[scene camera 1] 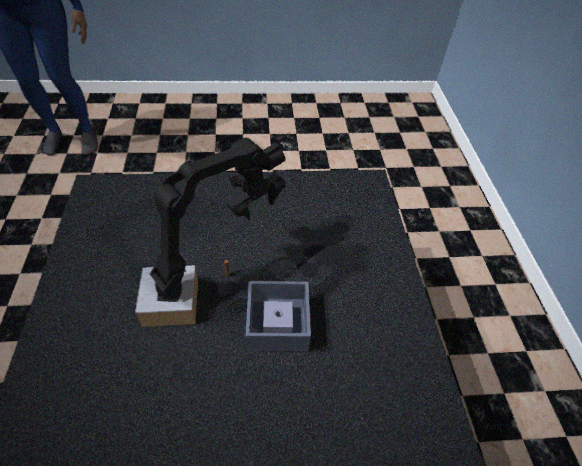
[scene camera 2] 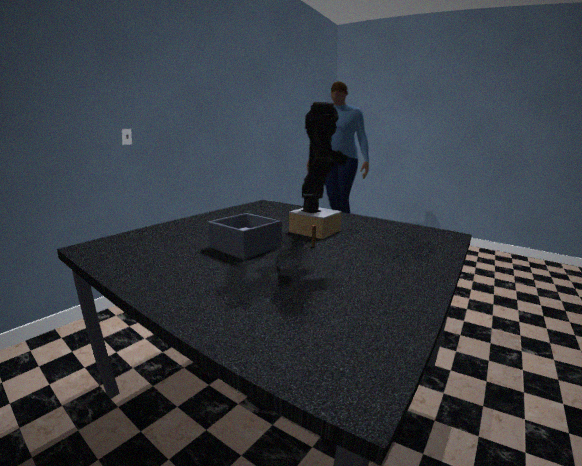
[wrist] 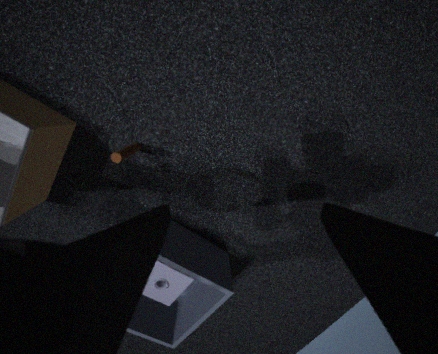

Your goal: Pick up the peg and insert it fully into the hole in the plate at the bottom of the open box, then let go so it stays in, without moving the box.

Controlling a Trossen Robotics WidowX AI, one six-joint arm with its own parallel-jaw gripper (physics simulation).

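Places are measured from the arm's base along level axes (x ahead, y left, z up), in centimetres.
Pixels of known places: gripper, fingertip midpoint: (scene camera 1: pixel 259 211) (scene camera 2: pixel 318 190) (wrist: pixel 244 212); arm's base at its link origin: (scene camera 1: pixel 169 292) (scene camera 2: pixel 310 211).
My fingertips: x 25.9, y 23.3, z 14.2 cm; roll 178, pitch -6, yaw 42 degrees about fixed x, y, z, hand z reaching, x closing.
For each thing: its middle in the pictures, then the offset to it from my fingertips. "spot": a spot on its surface instead. Level surfaces: height alone.
- orange-brown peg at the middle of its body: (wrist: pixel 128 151) (scene camera 1: pixel 226 268) (scene camera 2: pixel 313 236) dx -10.5, dy -9.4, dz -19.1 cm
- grey open box at the middle of its body: (wrist: pixel 162 280) (scene camera 1: pixel 278 315) (scene camera 2: pixel 245 234) dx +8.0, dy -26.7, dz -18.2 cm
- pale plate at the middle of its body: (wrist: pixel 163 274) (scene camera 1: pixel 277 317) dx +8.0, dy -26.7, dz -19.7 cm
- round hole at a spot on its surface: (wrist: pixel 161 283) (scene camera 1: pixel 279 317) spot: dx +8.3, dy -27.6, dz -18.2 cm
- dark table at its surface level: dz -23.1 cm
An orange-brown peg (scene camera 1: pixel 227 268) (scene camera 2: pixel 313 236) (wrist: pixel 116 157) stands upright on the dark table, between the arm's base block and the box. The grey open box (scene camera 1: pixel 277 343) (scene camera 2: pixel 244 243) (wrist: pixel 202 312) stands on the table. At its bottom lies a pale plate (scene camera 1: pixel 270 322) (wrist: pixel 174 292) with a round hole (scene camera 1: pixel 278 314) (wrist: pixel 161 283); in the wrist view the left finger hides part of the box. My gripper (scene camera 1: pixel 260 207) (wrist: pixel 244 212) is open and empty, high above the table and well away from the peg. In scene camera 2 its fingers cannot be made out.
The arm's base stands on a wooden block with a white top (scene camera 1: pixel 168 318) (scene camera 2: pixel 301 224) (wrist: pixel 42 160), close to the peg. The dark table (scene camera 1: pixel 150 390) (scene camera 2: pixel 360 320) bears the block and the box. A person (scene camera 1: pixel 45 60) (scene camera 2: pixel 350 135) stands on the floor beyond the table.
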